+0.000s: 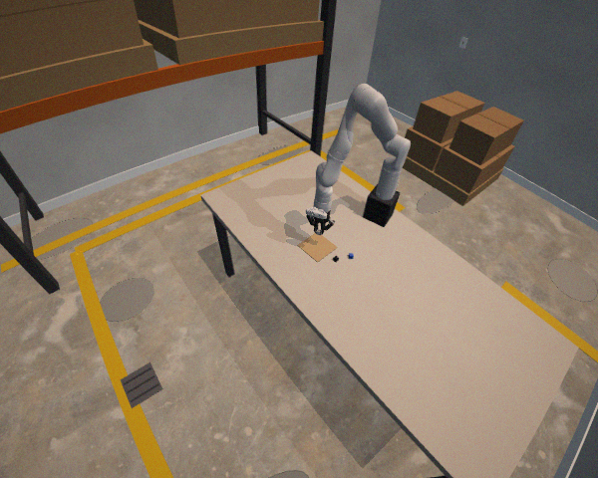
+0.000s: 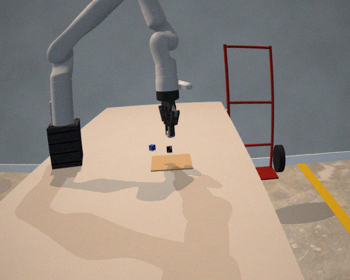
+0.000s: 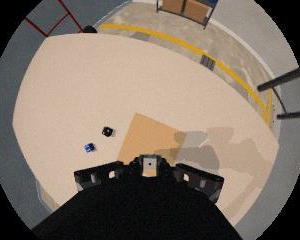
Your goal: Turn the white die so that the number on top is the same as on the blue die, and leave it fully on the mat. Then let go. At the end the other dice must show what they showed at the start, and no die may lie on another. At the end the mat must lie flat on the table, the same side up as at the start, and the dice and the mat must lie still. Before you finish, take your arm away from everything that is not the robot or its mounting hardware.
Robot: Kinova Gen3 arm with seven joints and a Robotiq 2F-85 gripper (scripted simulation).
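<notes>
Now: hand 11 cm above the tan mat. Also, from my hand: blue die: 10 cm behind, 14 cm to the left, 11 cm below; white die: 1 cm below; black die: 3 cm behind, 12 cm to the left, 11 cm below.
</notes>
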